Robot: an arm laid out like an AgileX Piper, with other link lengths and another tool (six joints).
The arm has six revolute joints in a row. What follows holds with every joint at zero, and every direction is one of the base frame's. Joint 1 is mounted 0.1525 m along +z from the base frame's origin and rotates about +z. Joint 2 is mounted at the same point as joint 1 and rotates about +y. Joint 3 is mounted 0.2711 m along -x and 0.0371 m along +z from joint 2 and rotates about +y. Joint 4 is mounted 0.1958 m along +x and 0.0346 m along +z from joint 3 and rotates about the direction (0.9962, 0, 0.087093). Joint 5 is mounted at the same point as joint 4 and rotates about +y. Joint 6 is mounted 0.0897 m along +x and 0.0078 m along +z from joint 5 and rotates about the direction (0.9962, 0, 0.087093). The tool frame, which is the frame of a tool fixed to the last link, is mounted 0.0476 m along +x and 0.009 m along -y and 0.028 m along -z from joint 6; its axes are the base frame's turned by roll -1.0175, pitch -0.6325 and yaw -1.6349 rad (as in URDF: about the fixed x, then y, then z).
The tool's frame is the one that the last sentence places.
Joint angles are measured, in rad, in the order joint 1, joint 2, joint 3, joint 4, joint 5, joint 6. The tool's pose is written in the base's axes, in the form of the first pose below.
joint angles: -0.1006, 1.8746, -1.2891, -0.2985, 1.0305, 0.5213
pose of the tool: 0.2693 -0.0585 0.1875 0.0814 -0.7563 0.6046 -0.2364
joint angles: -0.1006, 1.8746, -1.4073, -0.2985, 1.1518, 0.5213
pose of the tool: 0.2765 -0.0604 0.2100 0.0720 -0.7469 0.6149 -0.2426
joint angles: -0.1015, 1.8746, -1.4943, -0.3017, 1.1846, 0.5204
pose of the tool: 0.2878 -0.0625 0.2257 0.0833 -0.7380 0.6143 -0.2668
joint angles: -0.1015, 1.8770, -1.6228, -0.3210, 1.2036, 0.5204
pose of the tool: 0.3060 -0.0671 0.2497 0.1040 -0.7237 0.6053 -0.3148
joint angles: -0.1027, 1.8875, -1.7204, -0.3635, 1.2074, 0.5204
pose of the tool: 0.3198 -0.0745 0.2675 0.1098 -0.7140 0.5915 -0.3581
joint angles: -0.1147, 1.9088, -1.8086, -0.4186, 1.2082, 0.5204
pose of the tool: 0.3314 -0.0871 0.2815 0.1036 -0.7031 0.5801 -0.3980
